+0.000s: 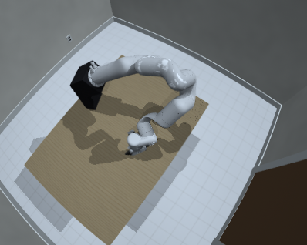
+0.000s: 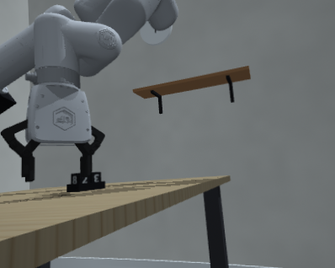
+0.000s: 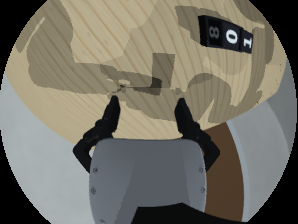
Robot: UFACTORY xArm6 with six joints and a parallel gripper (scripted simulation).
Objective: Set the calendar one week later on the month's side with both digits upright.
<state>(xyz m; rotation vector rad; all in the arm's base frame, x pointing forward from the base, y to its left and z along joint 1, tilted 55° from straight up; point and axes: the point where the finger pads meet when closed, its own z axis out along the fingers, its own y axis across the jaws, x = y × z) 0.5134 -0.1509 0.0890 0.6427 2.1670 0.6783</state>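
The black cube lies 150 mm to the left of my hand, 70 mm behind it and 10 mm below it. Round my hand: black calendar tray (130 mm to the left, 80 mm behind, 30 mm below).
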